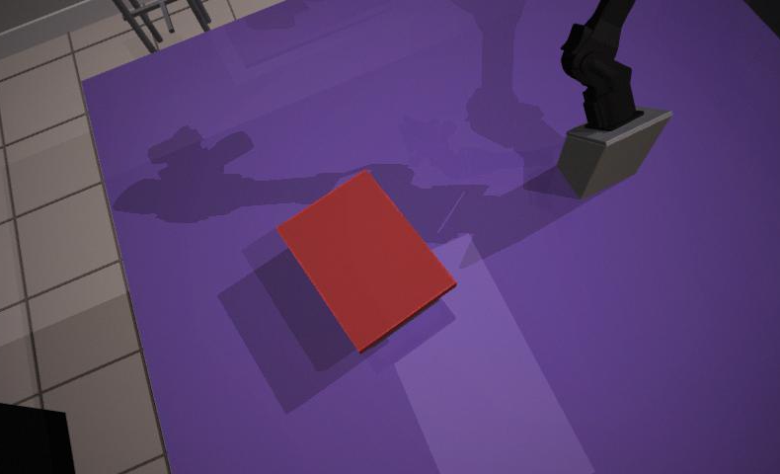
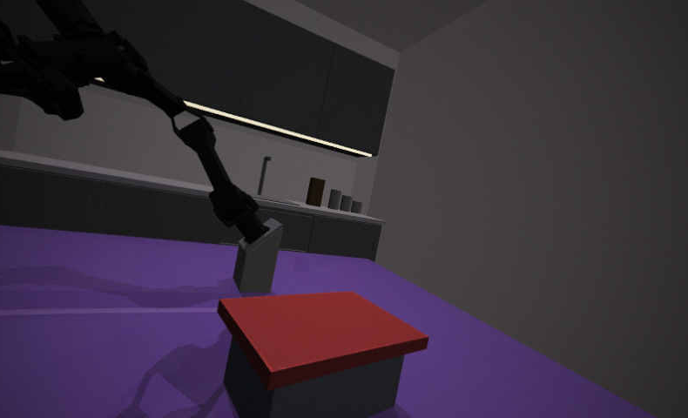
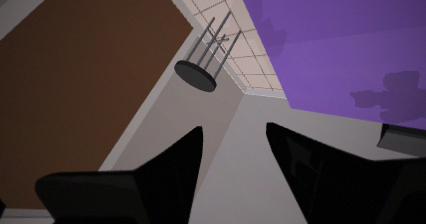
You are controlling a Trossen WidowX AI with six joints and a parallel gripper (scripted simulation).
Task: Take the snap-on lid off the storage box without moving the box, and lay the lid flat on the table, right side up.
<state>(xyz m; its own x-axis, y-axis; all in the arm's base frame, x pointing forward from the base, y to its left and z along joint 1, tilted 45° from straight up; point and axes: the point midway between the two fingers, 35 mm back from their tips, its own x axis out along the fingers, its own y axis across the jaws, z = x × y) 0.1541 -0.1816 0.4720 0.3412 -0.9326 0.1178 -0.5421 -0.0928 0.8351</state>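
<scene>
My gripper tip is now 46 cm to the right of the red lid, 29 cm short of it and 23 cm above it. From my gripper tip the other things lie so: dark grey storage box (46 cm to the left, 29 cm ahead, 28 cm below).
</scene>
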